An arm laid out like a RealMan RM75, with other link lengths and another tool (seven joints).
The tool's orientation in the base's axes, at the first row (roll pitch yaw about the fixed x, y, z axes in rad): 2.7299, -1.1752, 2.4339
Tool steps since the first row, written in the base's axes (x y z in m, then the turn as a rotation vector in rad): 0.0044, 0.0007, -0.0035, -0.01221, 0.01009, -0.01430; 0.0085, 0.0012, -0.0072, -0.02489, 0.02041, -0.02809; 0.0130, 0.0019, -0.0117, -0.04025, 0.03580, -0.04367; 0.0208, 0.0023, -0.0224, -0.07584, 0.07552, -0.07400; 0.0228, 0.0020, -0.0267, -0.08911, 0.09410, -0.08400; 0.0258, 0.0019, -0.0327, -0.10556, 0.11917, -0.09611; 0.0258, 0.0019, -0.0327, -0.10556, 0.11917, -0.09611
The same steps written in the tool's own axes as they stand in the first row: -0.0043, 0.0036, 0.0002, -0.00709, -0.00830, 0.01833; -0.0088, 0.0069, 0.0003, -0.01352, -0.01683, 0.03687; -0.0141, 0.0105, 0.0008, -0.01954, -0.02567, 0.06138; -0.0262, 0.0158, 0.0019, -0.02716, -0.04341, 0.11962; -0.0308, 0.0168, 0.0024, -0.02785, -0.04810, 0.14409; -0.0373, 0.0184, 0.0033, -0.02792, -0.05295, 0.17606; -0.0373, 0.0184, 0.0033, -0.02792, -0.05295, 0.17606
